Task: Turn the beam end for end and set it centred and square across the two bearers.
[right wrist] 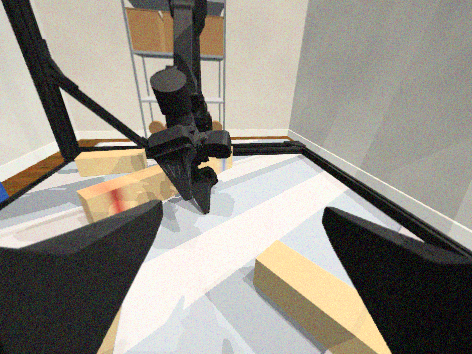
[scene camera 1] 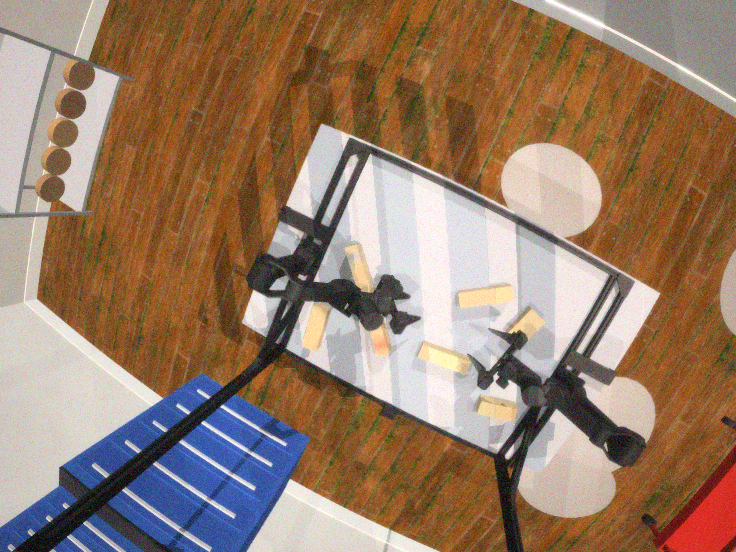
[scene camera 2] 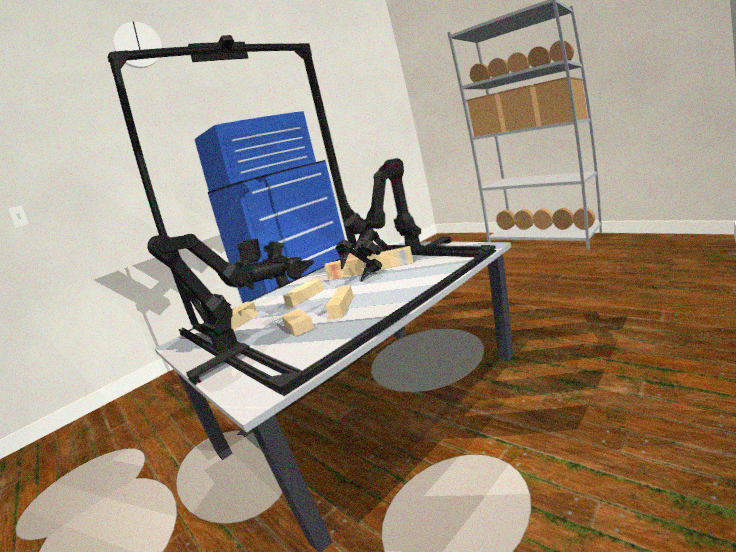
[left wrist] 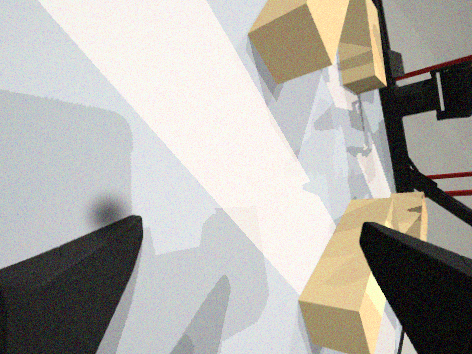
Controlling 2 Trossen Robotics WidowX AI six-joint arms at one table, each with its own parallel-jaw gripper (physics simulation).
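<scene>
The long pale wood beam lies on the table, its middle partly hidden by my left arm. Its red-marked end is at the bottom in scene camera 1; a blue mark shows towards its far end in the right wrist view. My left gripper is open and empty, above the table beside the beam. My right gripper is open and empty, above the table between a block and another block. I cannot tell which blocks are the bearers.
More plain blocks lie near my right arm, one block and a second block. Another block lies beside the beam. A black frame borders the white table.
</scene>
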